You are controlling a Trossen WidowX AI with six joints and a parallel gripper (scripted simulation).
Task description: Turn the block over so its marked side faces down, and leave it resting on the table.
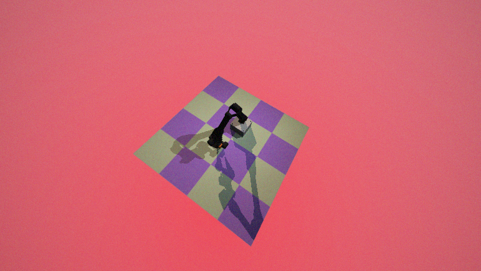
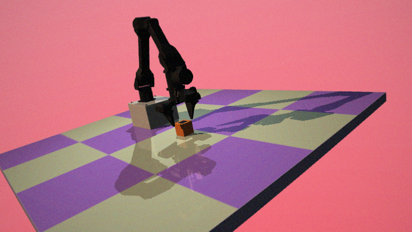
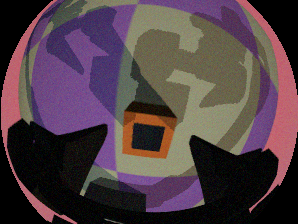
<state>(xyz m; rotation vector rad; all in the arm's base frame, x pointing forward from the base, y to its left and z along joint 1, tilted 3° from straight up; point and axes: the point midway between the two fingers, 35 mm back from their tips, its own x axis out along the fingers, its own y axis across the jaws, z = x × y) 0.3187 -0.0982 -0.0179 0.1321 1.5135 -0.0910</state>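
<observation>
The orange block is 10 mm below my gripper tip.
</observation>
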